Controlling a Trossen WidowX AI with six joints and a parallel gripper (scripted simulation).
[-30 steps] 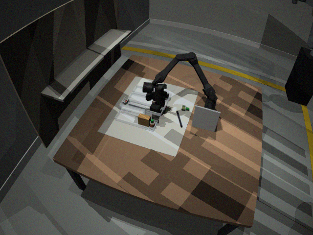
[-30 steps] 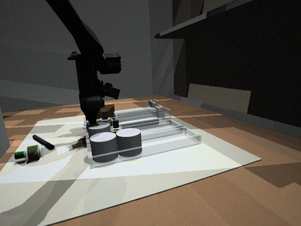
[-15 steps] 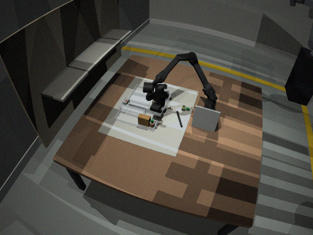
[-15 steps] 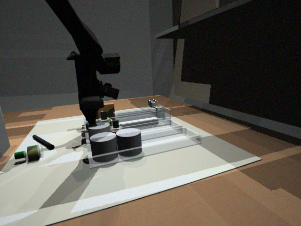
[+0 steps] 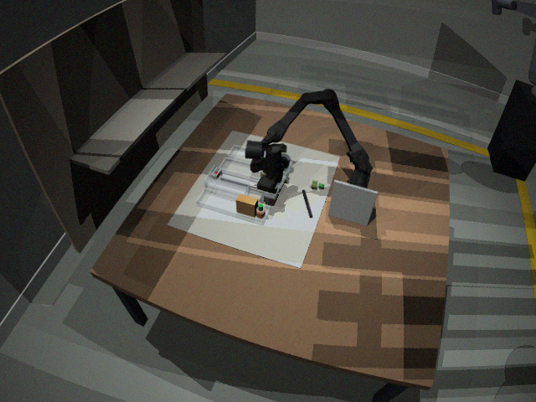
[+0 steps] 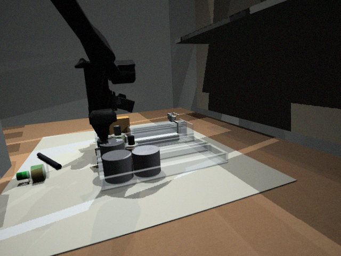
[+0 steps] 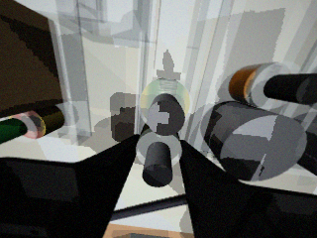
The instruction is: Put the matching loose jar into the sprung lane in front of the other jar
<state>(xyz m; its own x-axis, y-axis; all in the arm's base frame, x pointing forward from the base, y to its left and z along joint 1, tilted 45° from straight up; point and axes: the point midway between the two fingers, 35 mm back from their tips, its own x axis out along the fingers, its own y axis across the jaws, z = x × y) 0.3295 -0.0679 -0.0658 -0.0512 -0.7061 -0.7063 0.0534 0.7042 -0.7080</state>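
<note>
Right now my gripper tip is 15 cm past the black stick, 3 cm above it and 1 cm to the right of it. From my gripper tip the other things lie so: pusher plate (15 cm ahead, 2 cm to the left, 2 cm above); then clear rack (15 cm ahead, 2 cm to the left, 1 cm below); then brown box (12 cm to the left, 6 cm ahead, 1 cm above).
</note>
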